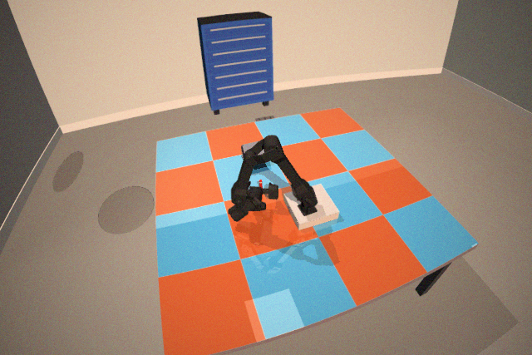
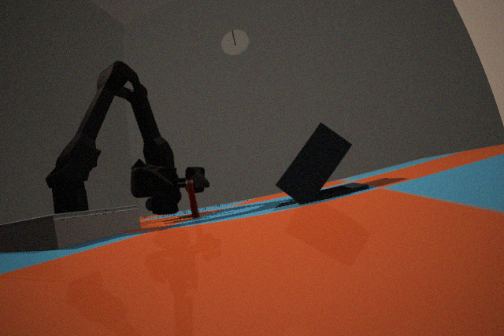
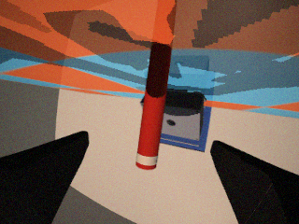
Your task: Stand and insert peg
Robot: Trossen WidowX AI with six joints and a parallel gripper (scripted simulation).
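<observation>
The red peg is 1 cm below my gripper tip. Round my gripper tip: sloped panel 24 cm ahead, 6 cm to the right, 1 cm below; then flat panel foot 26 cm ahead, 6 cm to the right, 6 cm below.
</observation>
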